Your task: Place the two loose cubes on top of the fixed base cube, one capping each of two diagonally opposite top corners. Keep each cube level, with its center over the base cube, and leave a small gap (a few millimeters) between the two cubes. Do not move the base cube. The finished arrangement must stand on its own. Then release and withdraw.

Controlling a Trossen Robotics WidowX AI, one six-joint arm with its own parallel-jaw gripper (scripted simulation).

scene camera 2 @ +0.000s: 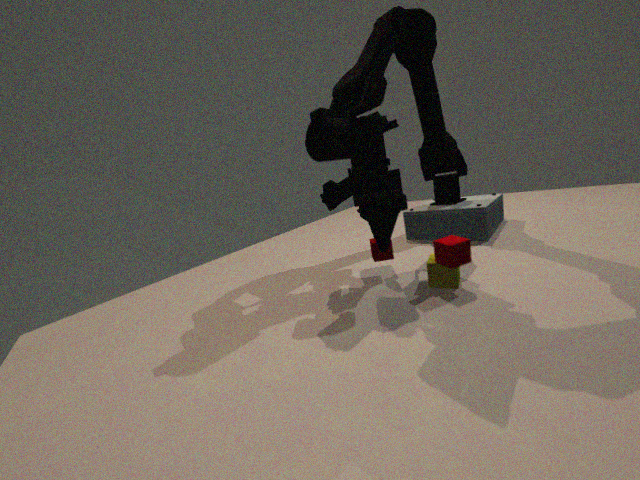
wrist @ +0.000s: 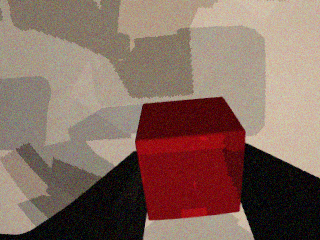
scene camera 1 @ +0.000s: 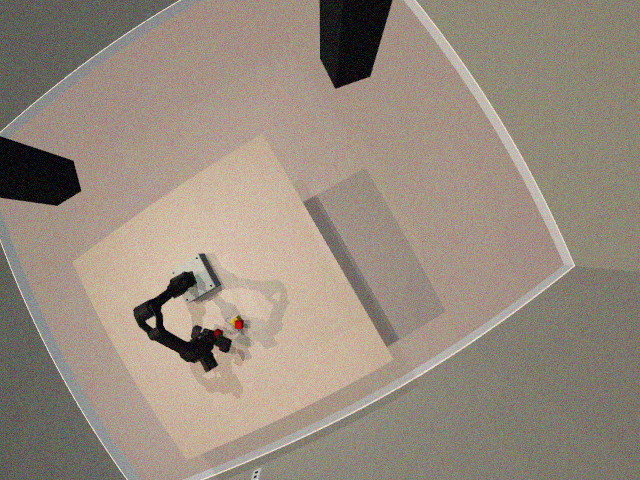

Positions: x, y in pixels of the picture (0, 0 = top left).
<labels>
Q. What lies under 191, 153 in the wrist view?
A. A red cube.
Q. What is my gripper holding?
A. A red cube.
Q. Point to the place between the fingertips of my gripper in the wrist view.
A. At 189, 157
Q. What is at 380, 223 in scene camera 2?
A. My gripper.
</labels>
